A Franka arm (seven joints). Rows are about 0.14 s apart.
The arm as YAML. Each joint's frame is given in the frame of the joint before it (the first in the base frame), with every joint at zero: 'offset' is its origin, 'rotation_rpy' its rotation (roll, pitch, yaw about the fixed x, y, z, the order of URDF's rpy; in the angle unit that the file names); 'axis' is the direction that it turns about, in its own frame. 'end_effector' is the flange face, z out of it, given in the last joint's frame.
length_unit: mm
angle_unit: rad
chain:
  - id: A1
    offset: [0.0, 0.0, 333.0]
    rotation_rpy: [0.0, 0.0, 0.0]
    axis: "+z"
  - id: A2
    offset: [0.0, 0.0, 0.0]
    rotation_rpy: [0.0, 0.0, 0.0]
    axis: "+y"
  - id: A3
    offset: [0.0, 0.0, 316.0]
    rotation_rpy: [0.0, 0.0, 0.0]
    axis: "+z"
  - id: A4
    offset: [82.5, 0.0, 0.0]
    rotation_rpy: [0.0, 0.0, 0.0]
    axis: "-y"
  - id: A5
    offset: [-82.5, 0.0, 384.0]
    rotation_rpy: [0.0, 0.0, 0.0]
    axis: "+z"
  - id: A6
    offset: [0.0, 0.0, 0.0]
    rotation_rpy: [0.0, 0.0, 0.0]
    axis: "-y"
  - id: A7
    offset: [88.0, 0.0, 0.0]
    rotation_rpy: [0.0, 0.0, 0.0]
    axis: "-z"
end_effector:
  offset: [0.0, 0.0, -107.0]
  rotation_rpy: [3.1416, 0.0, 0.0]
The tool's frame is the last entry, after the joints.
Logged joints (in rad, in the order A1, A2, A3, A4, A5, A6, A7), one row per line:
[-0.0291, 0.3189, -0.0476, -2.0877, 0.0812, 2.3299, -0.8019]
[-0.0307, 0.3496, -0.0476, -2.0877, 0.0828, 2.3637, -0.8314]
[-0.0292, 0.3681, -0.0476, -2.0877, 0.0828, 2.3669, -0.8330]
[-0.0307, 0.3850, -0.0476, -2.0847, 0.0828, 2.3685, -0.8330]
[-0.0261, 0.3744, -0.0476, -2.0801, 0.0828, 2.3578, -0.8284]
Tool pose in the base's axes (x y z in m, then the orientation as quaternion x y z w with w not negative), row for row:
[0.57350, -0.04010, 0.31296, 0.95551, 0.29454, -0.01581, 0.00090]
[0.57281, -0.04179, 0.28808, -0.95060, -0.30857, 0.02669, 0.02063]
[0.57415, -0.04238, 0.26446, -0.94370, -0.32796, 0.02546, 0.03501]
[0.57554, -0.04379, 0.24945, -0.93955, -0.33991, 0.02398, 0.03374]
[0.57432, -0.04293, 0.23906, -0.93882, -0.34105, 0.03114, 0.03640]
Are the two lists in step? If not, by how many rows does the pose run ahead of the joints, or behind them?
The pose runs 2 rows behind the joints: the pose in row i belongs to the joints in row i - 2.
